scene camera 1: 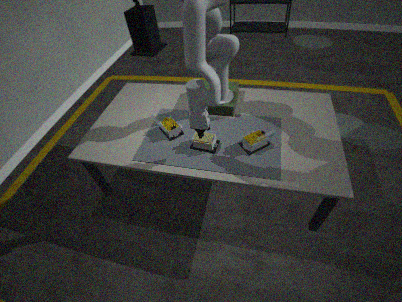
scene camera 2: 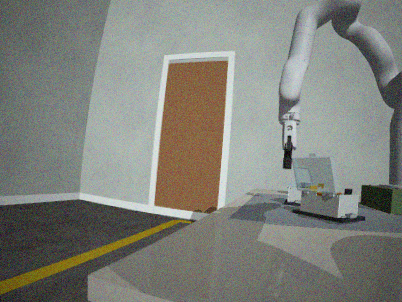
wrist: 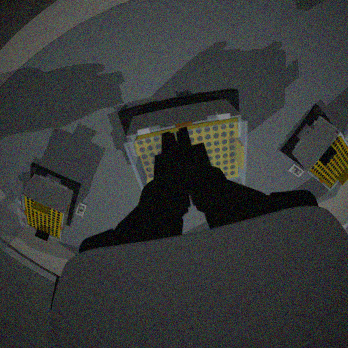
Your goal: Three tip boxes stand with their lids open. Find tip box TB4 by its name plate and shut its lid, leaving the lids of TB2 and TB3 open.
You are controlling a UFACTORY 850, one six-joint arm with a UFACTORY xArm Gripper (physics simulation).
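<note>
The middle box (scene camera 1: 204,144) (scene camera 2: 294,195) (wrist: 170,116) has pale yellow tips; its clear lid looks down over them, and a small gap cannot be ruled out. Its name plate does not show; it is TB4 by elimination. TB3 (wrist: 47,191) (scene camera 1: 256,146) (scene camera 2: 327,206) has its clear lid (scene camera 2: 322,172) standing open. TB2 (wrist: 316,140) (scene camera 1: 172,132) has bright yellow tips and its lid looks open. Their plates are small and grainy. My gripper (scene camera 1: 201,133) (scene camera 2: 288,167) (wrist: 179,147) is shut and empty, above the middle box; its fingers hide part of the tips in the wrist view.
The boxes stand on a blue-grey mat (scene camera 1: 150,152) on the pale table (scene camera 1: 320,175). The green base block (scene camera 1: 222,108) (scene camera 2: 380,198) of the arm is behind them. TB3 and TB2 flank the middle box. A dark shelf (scene camera 1: 260,22) stands far behind.
</note>
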